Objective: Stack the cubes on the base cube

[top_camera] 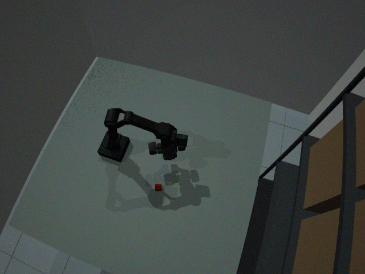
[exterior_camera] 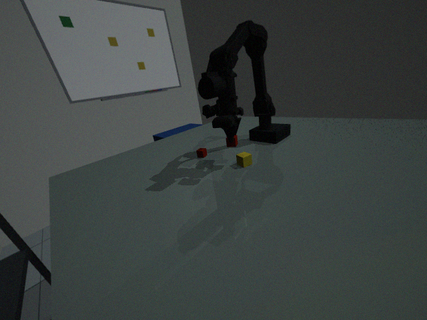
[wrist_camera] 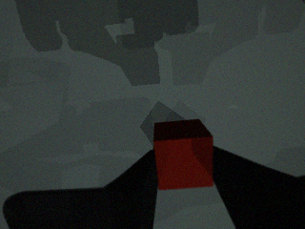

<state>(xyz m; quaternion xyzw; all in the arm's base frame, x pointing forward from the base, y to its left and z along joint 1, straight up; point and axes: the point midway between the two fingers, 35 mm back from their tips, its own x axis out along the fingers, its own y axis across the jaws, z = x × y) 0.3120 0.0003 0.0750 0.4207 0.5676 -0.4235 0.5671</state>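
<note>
The yellow cube lies 10 mm behind my gripper tip, 30 mm to the left of it and 70 mm below it.
</note>
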